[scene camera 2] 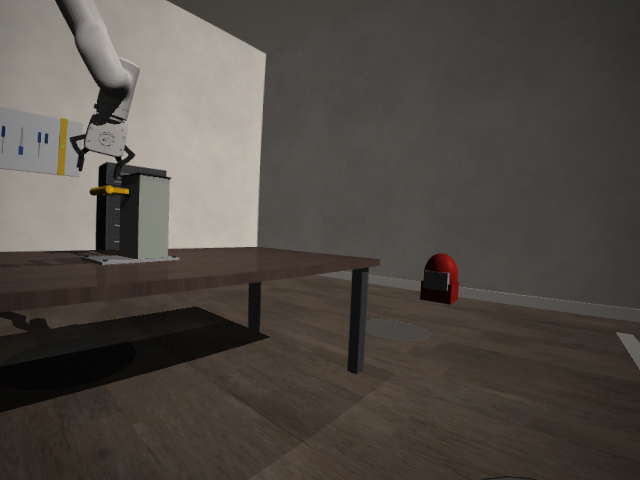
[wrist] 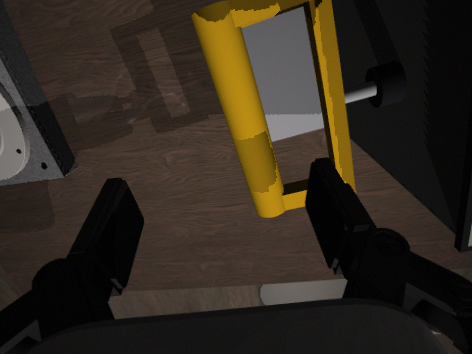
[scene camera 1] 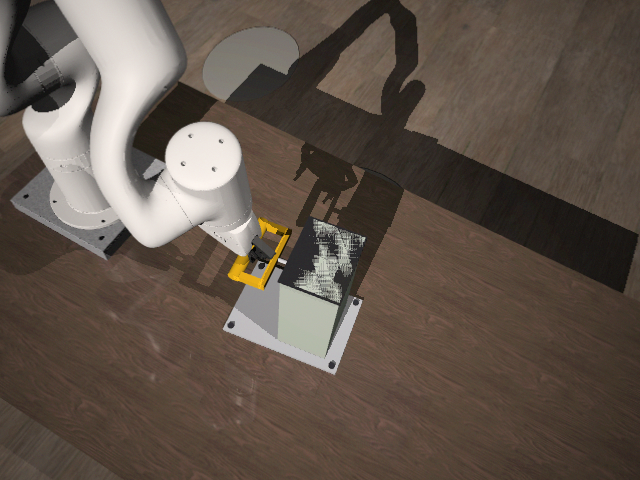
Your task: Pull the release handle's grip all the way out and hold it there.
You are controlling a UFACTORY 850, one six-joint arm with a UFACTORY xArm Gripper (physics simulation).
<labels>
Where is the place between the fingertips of my gripper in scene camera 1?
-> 234, 239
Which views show my gripper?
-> Scene camera 2, the wrist view and scene camera 1: all of them.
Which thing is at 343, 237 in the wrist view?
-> My gripper.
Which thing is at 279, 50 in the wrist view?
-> A grey base plate.
</labels>
